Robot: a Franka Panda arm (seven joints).
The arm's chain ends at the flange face. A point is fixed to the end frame.
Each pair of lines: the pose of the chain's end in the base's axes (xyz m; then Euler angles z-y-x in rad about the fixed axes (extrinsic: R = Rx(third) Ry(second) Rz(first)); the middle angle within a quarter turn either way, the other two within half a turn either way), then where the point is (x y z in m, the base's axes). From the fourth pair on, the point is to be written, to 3 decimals.
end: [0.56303 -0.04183 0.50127 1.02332 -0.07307 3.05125]
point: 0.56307 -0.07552 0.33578
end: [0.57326 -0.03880 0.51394 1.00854 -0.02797 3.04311]
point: 0.58114 -0.07364 0.34888
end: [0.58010 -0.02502 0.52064 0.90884 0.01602 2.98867]
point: 0.59712 -0.06738 0.35805
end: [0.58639 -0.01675 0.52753 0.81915 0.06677 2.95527]
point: 0.613 -0.063 0.367
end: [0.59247 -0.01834 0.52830 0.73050 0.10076 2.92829]
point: 0.626 -0.067 0.370
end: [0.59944 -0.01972 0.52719 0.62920 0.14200 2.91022]
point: 0.641 -0.069 0.371
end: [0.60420 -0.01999 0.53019 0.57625 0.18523 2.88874]
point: 0.654 -0.071 0.377
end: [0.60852 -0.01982 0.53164 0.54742 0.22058 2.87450]
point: 0.664 -0.072 0.381
